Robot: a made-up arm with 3 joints. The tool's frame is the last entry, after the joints. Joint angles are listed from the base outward.
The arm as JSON. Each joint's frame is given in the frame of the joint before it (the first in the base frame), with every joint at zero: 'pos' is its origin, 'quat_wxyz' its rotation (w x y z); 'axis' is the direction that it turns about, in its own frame. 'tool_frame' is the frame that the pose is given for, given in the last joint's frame.
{
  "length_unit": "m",
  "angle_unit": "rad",
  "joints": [
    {
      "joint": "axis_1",
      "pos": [
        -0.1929,
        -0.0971,
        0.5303
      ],
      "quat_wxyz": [
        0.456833,
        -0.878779,
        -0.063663,
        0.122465
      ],
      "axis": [
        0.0,
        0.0,
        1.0
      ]
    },
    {
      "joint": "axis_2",
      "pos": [
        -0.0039,
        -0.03,
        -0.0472
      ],
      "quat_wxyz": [
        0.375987,
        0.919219,
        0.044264,
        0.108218
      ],
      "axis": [
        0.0,
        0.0,
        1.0
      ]
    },
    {
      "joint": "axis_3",
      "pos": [
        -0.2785,
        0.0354,
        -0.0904
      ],
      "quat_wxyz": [
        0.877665,
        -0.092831,
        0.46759,
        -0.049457
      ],
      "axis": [
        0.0,
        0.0,
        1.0
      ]
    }
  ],
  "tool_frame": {
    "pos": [
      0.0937,
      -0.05,
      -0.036
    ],
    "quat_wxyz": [
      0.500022,
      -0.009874,
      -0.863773,
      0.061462
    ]
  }
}
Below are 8 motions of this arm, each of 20 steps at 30 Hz.
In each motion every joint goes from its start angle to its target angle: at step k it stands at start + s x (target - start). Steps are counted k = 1, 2, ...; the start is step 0. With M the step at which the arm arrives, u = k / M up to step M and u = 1 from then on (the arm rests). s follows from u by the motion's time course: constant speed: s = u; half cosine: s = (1 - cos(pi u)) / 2; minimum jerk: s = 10 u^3 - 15 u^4 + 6 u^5.
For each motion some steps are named. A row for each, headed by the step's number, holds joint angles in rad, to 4 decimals.
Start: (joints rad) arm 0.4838 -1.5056 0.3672
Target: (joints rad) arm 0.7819 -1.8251 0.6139
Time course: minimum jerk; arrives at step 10
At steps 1, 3, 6, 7, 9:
1: 0.4864 -1.5083 0.3693
3: 0.5324 -1.5577 0.4074
6: 0.6873 -1.7237 0.5356
7: 0.7333 -1.7730 0.5737
9: 0.7793 -1.8224 0.6118

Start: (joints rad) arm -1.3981 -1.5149 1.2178
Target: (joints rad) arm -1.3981 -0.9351 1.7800
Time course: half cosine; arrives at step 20
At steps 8, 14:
8: -1.3981 -1.3146 1.4120
14: -1.3981 -1.0546 1.6641

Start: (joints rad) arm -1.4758 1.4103 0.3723
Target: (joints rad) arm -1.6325 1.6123 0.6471
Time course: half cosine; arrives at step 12
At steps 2, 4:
2: -1.4863 1.4238 0.3907
4: -1.5150 1.4608 0.4410

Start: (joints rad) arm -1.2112 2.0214 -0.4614
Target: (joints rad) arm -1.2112 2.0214 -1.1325
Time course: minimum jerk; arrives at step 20
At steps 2, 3, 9, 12, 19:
2: -1.2112 2.0214 -0.4671
3: -1.2112 2.0214 -0.4793
9: -1.2112 2.0214 -0.7345
12: -1.2112 2.0214 -0.9195
19: -1.2112 2.0214 -1.1317

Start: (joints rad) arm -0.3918 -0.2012 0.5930
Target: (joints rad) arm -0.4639 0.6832 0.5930
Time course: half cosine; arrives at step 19
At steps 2, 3, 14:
2: -0.3938 -0.1772 0.5930
3: -0.3961 -0.1479 0.5930
14: -0.4523 0.5405 0.5930

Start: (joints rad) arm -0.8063 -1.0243 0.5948
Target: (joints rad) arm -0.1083 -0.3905 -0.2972
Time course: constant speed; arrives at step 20
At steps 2, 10, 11, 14, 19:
2: -0.7365 -0.9609 0.5056
10: -0.4573 -0.7074 0.1488
11: -0.4224 -0.6757 0.1042
14: -0.3177 -0.5806 -0.0296
19: -0.1432 -0.4222 -0.2526

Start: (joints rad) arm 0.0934 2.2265 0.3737
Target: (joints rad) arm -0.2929 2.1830 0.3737
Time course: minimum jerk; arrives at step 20
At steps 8, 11, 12, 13, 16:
8: -0.0292 2.2127 0.3737
11: -0.1357 2.2007 0.3737
12: -0.1703 2.1968 0.3737
13: -0.2021 2.1932 0.3737
16: -0.2705 2.1855 0.3737

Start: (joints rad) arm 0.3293 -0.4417 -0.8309
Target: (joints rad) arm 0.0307 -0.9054 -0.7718
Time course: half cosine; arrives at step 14
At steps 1, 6, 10, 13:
1: 0.3256 -0.4475 -0.8302
6: 0.2132 -0.6220 -0.8079
10: 0.0869 -0.8181 -0.7829
13: 0.0344 -0.8996 -0.7725

